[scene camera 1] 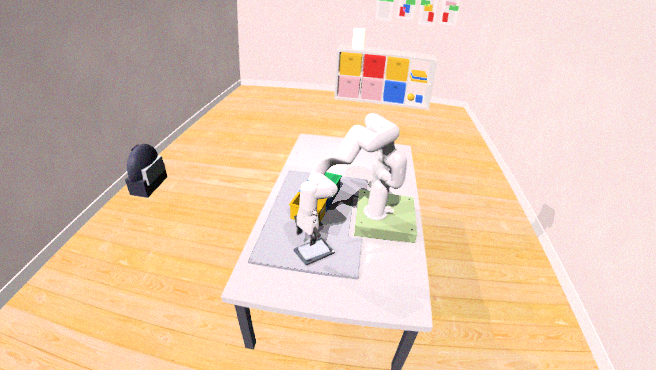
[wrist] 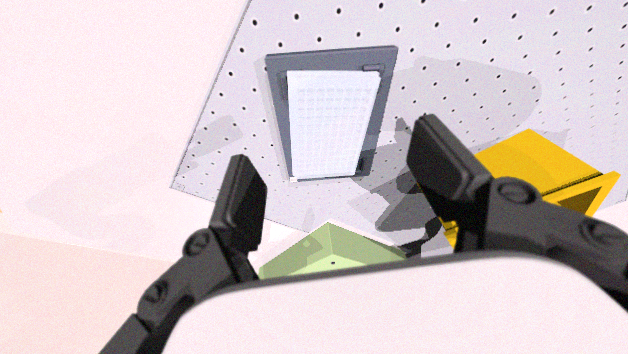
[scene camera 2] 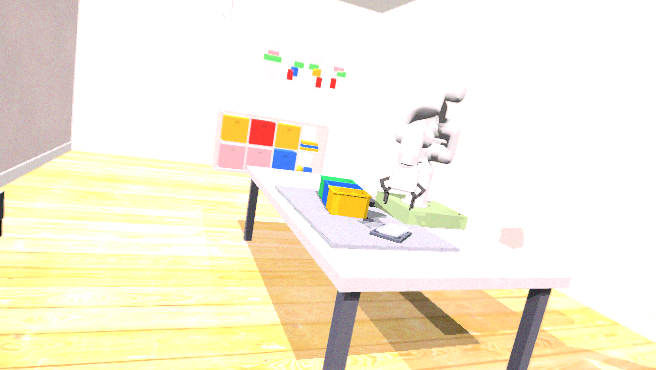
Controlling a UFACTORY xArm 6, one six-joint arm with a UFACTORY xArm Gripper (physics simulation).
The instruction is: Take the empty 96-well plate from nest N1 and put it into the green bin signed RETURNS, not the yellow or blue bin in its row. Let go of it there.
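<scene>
The white 96-well plate lies on the dark grey nest. In the wrist view it looks slightly askew, covering most of the nest's upper left corner clip while the upper right clip shows. My gripper is open and empty, above the plate, with its fingers wide apart. The green bin is at the far end of the bin row, partly hidden by the arm and the other bins. No nest label or bin sign is readable.
The yellow bin is the nearest of the row to the nest. The blue bin stands between yellow and green. All are on the perforated grey board. The arm's pale green base stands beside the board.
</scene>
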